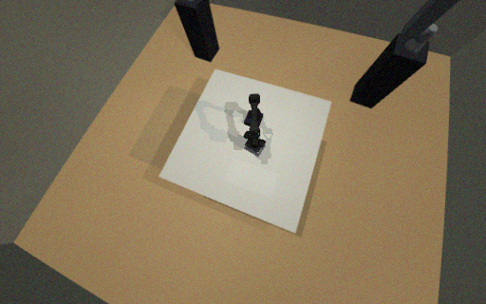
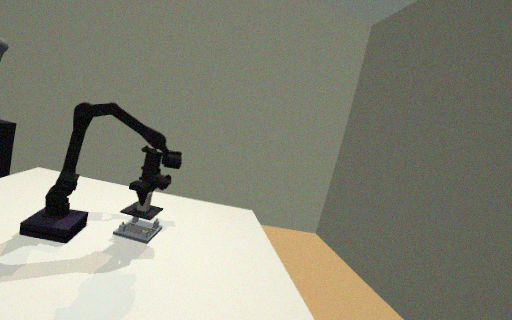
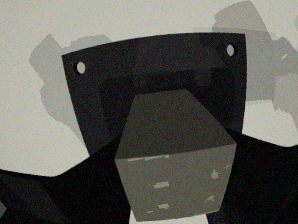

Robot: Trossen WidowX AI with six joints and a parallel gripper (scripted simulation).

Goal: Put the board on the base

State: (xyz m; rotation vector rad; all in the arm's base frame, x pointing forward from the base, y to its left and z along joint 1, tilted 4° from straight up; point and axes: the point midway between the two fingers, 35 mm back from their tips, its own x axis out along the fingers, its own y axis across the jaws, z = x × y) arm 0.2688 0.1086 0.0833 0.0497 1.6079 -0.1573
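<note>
My gripper tip is 110 mm above the grey base and 10 mm to the right of it. Round my gripper tip: flat black board (10 mm below).
</note>
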